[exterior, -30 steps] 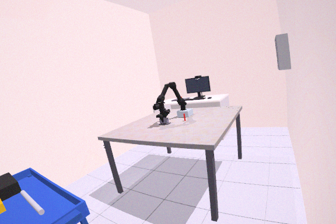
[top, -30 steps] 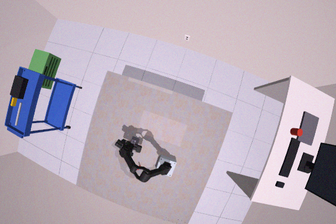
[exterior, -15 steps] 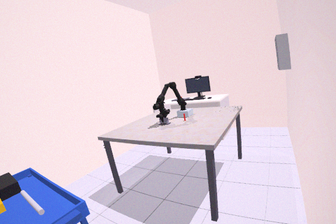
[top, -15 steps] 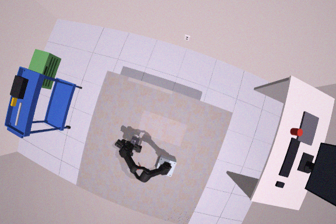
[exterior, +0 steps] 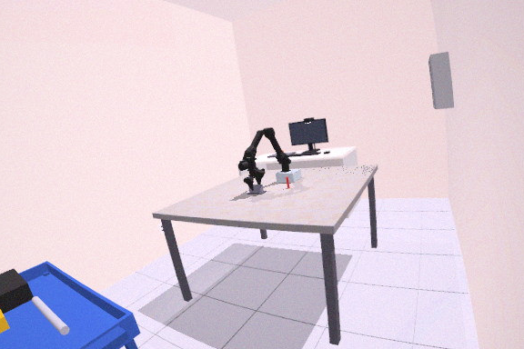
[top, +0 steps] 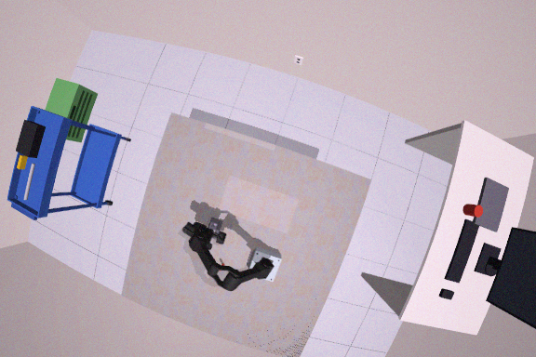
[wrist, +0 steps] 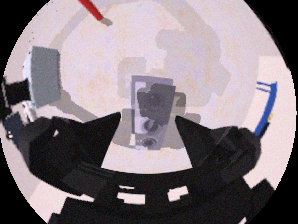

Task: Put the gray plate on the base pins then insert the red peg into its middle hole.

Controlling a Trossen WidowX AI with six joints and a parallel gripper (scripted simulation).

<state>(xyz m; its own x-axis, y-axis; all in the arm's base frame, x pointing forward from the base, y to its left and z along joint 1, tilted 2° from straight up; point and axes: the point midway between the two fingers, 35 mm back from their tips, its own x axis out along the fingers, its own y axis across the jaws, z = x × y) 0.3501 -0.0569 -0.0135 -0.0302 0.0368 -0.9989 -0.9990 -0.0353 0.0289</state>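
Now: gripper tip 1 cm below the gray plate. From my gripper tip the other things lie so: red peg (19 cm to the left, 12 cm behind, 1 cm above).
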